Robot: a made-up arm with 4 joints.
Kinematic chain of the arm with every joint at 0, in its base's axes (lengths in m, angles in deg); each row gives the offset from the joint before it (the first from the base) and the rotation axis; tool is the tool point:
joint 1: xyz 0 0 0.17 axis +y
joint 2: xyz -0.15 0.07 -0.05 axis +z
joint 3: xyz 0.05 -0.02 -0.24 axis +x
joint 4: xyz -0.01 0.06 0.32 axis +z
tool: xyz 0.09 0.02 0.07
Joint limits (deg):
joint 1: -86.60..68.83
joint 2: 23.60..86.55
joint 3: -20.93..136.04
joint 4: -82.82..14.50
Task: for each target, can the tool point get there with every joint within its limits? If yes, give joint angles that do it. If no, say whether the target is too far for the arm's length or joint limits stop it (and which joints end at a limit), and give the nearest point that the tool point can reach.
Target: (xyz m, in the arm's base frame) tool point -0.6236 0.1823 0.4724
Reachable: no: joint limits stop it (at a limit: joint 2, joint 3, joint 4) | nearest point -0.3228 0.2048 0.3265 | short by 0.335 m
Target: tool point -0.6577 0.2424 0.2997
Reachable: no: joint limits stop it (at a limit: joint 2, joint 3, joint 4) | nearest point -0.3520 0.2048 0.2394 | short by 0.314 m
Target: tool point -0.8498 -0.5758 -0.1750
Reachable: no: too far | nearest point -0.5134 -0.1753 -0.0661 | short by 0.534 m
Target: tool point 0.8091 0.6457 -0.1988
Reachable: no: too far | nearest point 0.5235 0.1782 -0.0686 | short by 0.563 m
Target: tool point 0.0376 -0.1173 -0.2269
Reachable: yes | joints 28.61 51.40 93.05 -72.33
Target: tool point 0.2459 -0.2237 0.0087
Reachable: yes | joints -21.21 30.21 94.54 1.14
